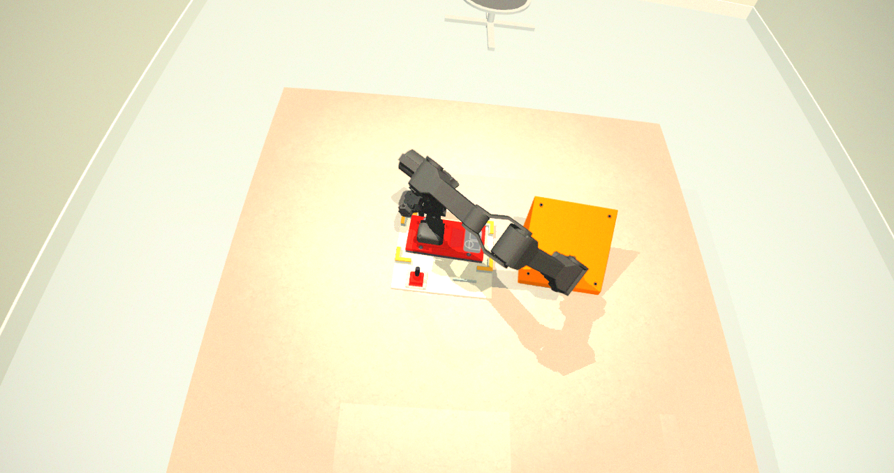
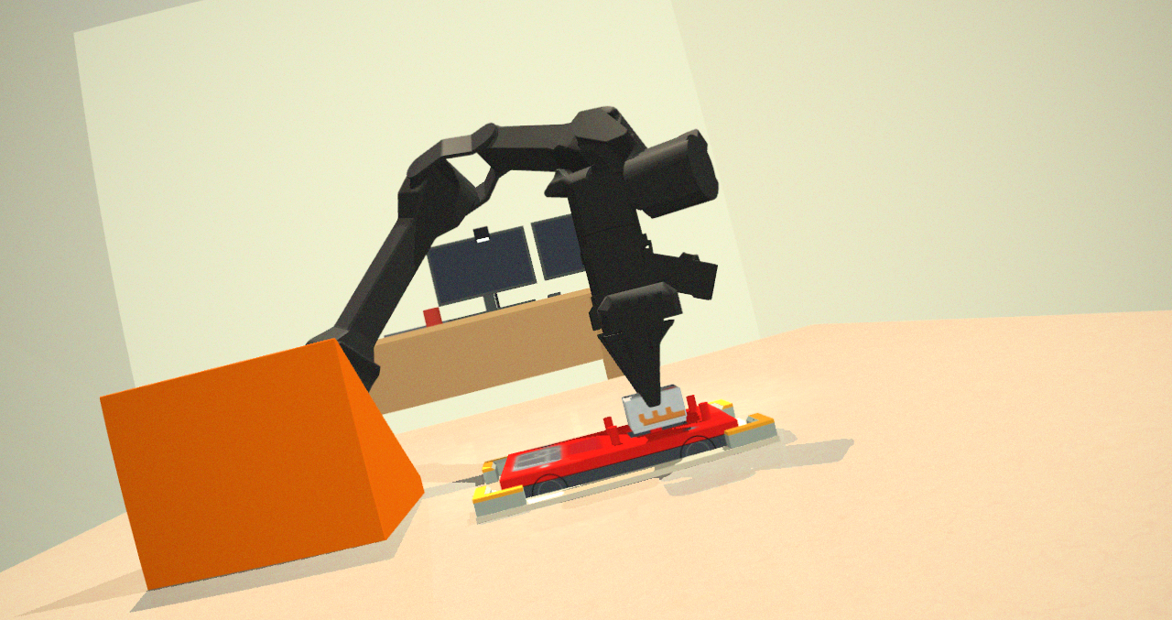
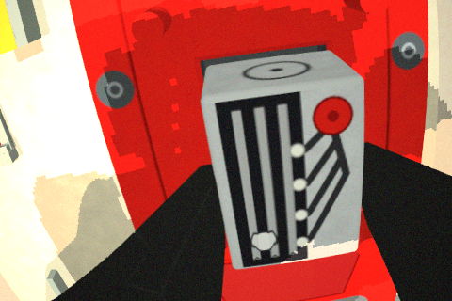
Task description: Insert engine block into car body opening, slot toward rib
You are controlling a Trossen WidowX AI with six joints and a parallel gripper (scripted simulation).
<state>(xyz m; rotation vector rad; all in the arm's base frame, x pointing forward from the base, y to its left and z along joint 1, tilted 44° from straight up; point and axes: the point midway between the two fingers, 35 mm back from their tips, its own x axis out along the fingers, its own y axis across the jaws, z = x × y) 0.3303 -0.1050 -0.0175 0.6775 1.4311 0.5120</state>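
Now: the engine block 10 mm below my gripper tip.
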